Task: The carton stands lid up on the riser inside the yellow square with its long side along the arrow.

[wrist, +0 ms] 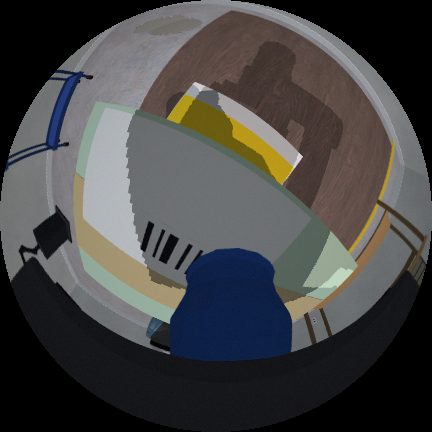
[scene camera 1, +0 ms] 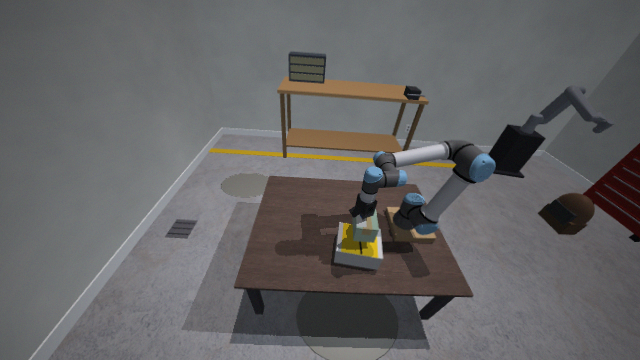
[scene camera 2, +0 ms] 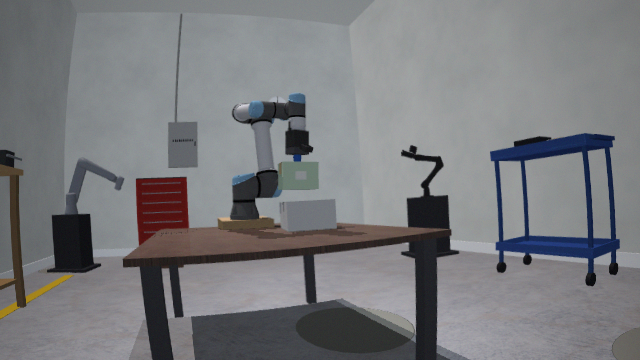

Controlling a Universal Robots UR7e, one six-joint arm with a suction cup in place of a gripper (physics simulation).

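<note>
The pale green carton (scene camera 1: 358, 232) (scene camera 2: 308, 183) (wrist: 225, 175) hangs level from my suction gripper (scene camera 1: 363, 218) (scene camera 2: 297, 158) (wrist: 230, 300), which holds it by its top face with a white label, barcode and tan tape. The white riser (scene camera 1: 357, 259) (scene camera 2: 309, 216) (wrist: 265, 129) stands on the table. In scene camera 2, a gap shows between the carton's underside and the riser. The yellow square (scene camera 1: 350, 248) (wrist: 260, 146) is partly hidden by the carton. Part of the black arrow (scene camera 1: 361, 247) shows; its head is hidden. In the wrist view, the near edges of carton and riser look roughly parallel.
The arm's base stands on a wooden block (scene camera 1: 425, 238) (scene camera 2: 246, 223) on the brown table (scene camera 1: 280, 265) (scene camera 2: 210, 245), right of the riser in scene camera 1. A wooden workbench (scene camera 1: 350, 89), a red cabinet (scene camera 2: 162, 205) and a blue cart (scene camera 2: 555, 245) stand away from the table.
</note>
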